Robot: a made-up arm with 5 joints.
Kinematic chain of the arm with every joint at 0, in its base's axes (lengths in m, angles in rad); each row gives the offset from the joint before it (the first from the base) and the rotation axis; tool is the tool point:
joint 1: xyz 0 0 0.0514 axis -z
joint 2: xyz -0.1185 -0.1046 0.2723 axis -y
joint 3: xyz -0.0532 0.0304 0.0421 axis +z
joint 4: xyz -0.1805 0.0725 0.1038 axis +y
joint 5: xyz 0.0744 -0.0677 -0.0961 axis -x
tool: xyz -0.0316 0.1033 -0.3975
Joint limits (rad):
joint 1: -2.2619..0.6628
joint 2: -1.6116..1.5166
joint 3: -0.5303..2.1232
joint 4: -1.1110..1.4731
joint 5: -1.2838..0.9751
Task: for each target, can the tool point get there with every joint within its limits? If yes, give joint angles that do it. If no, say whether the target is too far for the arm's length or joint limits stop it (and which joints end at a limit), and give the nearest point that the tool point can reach.
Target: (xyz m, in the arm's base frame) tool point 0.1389 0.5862 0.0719
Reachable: no: joint limits stop it (at a limit: joint 1, joint 3, joint 4) | nearest point 0.0954 0.5315 0.0707 | short by 0.070 m
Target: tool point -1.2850 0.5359 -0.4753
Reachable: no: too far | nearest point -0.7012 0.2763 -0.0707 | short by 0.756 m
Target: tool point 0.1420 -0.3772 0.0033
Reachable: yes | joints -1.0406 -0.1810 0.9049 0.1316 0.5897
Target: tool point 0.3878 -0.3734 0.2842
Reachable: yes | joints -1.7989 -1.2222 0.6383 0.0248 0.6725
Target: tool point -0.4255 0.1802 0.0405
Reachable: yes | joints -0.2362 0.6573 0.1553 0.5496 -0.9934
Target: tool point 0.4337 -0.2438 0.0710
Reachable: yes | joints -0.9429 0.7981 1.6349 0.5730 0.1885
